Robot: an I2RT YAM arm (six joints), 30 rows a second.
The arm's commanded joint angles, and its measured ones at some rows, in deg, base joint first. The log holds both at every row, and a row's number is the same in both.
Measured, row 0:
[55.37 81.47 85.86 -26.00 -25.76 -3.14]
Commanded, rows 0 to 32:
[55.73 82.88 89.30 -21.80 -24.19 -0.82]
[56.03 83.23 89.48 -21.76 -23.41 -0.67]
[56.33 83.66 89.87 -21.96 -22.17 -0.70]
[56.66 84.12 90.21 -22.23 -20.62 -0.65]
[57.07 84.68 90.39 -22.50 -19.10 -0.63]
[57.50 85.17 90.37 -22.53 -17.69 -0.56]
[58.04 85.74 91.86 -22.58 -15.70 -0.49]
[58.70 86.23 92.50 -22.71 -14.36 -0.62]
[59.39 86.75 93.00 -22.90 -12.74 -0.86]
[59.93 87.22 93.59 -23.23 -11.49 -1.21]
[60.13 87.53 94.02 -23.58 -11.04 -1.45]
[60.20 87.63 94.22 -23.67 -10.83 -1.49]
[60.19 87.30 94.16 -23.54 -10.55 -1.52]
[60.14 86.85 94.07 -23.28 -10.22 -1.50]
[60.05 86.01 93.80 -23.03 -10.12 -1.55]
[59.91 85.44 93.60 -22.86 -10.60 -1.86]
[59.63 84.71 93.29 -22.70 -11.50 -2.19]
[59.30 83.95 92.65 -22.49 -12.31 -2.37]
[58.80 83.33 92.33 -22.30 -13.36 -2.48]
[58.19 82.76 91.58 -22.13 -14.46 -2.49]
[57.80 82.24 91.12 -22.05 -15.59 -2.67]
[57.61 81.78 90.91 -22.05 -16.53 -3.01]
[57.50 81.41 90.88 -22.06 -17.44 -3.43]
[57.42 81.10 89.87 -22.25 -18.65 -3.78]
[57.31 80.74 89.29 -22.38 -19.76 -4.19]
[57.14 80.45 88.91 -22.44 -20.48 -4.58]
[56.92 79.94 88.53 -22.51 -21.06 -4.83]
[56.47 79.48 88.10 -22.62 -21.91 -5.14]
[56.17 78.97 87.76 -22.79 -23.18 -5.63]
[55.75 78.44 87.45 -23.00 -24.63 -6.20]
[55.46 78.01 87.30 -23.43 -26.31 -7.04]
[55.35 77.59 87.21 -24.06 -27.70 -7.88]
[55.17 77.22 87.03 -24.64 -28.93 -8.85]
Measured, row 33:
[56.07 81.21 87.39 -25.10 -22.39 -5.13]
